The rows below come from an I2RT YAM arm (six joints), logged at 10 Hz.
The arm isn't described. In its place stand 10 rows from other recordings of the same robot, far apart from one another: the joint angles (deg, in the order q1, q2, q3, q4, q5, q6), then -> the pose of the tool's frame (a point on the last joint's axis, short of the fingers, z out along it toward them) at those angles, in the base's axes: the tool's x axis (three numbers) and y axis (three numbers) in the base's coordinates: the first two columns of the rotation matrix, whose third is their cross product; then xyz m.
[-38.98, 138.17, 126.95, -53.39, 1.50, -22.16] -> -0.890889, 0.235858, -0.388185, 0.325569, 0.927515, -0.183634, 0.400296, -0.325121, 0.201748
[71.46, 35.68, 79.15, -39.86, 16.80, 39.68] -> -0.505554, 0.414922, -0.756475, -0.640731, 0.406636, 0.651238, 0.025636, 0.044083, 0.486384
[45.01, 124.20, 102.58, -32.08, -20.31, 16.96] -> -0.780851, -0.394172, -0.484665, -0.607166, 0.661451, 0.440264, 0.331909, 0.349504, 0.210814
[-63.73, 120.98, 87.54, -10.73, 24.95, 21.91] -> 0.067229, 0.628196, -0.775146, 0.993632, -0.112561, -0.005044, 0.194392, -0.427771, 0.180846
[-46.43, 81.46, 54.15, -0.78, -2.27, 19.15] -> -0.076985, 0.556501, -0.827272, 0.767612, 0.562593, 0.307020, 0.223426, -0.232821, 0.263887
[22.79, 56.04, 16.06, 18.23, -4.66, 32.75] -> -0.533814, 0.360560, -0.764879, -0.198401, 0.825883, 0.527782, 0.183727, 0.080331, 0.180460
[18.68, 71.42, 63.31, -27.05, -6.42, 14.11] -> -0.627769, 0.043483, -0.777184, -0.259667, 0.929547, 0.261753, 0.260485, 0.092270, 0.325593
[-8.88, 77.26, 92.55, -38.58, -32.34, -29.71] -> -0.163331, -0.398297, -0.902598, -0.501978, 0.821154, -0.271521, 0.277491, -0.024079, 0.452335
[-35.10, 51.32, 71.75, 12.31, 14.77, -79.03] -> -0.633881, -0.714787, -0.295422, 0.573583, -0.178215, -0.799526, 0.121472, -0.096465, 0.519976
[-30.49, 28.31, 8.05, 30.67, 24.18, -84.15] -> -0.789937, -0.588021, -0.173873, 0.237455, -0.031913, -0.970874, 0.115755, -0.085080, 0.229390
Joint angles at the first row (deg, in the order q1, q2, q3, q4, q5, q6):
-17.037 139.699 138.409 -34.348 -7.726 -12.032
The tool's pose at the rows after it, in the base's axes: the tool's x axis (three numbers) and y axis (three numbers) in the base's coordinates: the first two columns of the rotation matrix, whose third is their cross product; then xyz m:
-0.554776, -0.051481, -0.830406, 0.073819, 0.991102, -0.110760, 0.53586, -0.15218, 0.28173
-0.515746, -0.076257, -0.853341, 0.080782, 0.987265, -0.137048, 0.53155, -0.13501, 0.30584
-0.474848, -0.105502, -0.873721, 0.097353, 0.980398, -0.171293, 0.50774, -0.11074, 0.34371
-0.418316, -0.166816, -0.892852, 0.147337, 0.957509, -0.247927, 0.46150, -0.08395, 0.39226
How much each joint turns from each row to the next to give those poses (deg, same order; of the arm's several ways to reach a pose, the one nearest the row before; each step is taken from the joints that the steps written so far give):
0.764 -0.569 -0.308 2.033 1.158 0.131
1.728 -3.106 -1.075 1.008 2.033 0.131
2.142 -8.783 -7.446 1.877 3.082 -0.065
2.425 -13.051 -10.844 2.732 5.835 -1.902

